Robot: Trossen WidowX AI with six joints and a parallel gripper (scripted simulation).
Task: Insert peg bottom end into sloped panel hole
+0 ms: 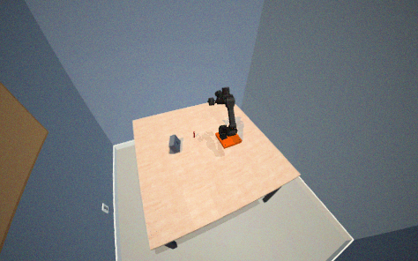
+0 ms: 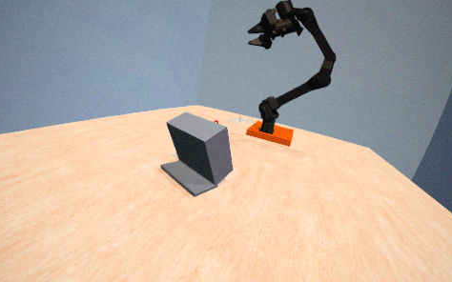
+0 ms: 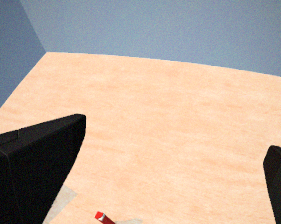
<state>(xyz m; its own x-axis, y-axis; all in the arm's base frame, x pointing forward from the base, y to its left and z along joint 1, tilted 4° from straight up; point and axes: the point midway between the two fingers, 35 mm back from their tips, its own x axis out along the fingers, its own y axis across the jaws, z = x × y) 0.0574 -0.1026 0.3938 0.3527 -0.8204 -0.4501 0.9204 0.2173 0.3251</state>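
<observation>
Now: the red peg 170 mm ahead of my gripper tip and 340 mm below it. Round my gripper tip: thin grey foot plate (410 mm ahead, 60 mm to the left, 400 mm below); grey sloped panel (390 mm ahead, 60 mm to the left, 330 mm below).
</observation>
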